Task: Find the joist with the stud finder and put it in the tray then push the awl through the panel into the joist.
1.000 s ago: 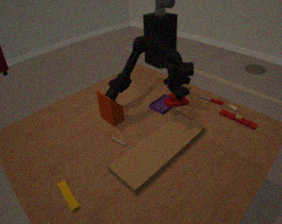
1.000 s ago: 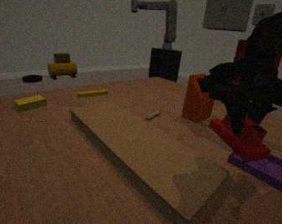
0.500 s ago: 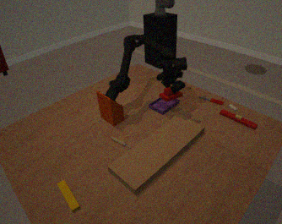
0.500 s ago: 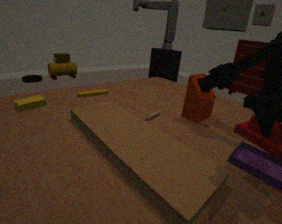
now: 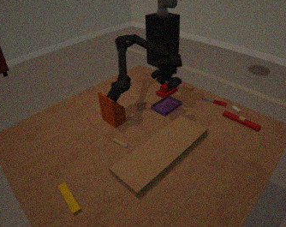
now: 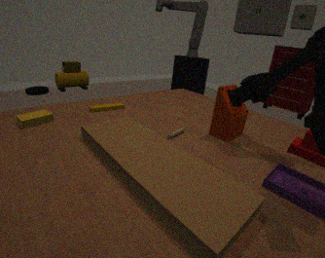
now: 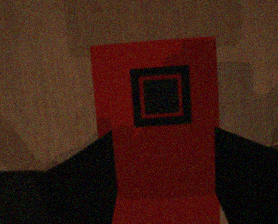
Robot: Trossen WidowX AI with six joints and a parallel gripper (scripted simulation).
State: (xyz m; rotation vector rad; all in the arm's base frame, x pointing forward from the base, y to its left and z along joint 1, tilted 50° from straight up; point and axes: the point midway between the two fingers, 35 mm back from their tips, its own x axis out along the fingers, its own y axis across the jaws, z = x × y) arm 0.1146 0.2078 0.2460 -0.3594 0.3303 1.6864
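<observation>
My gripper tip is now 1 cm to the left of the purple tray and 12 cm above it. Also, from my gripper tip: red-handled pointed tool: 17 cm ahead, 25 cm to the left, 12 cm below; stud finder: 1 cm to the left, 2 cm above; awl: 10 cm ahead, 41 cm to the right, 12 cm below.
</observation>
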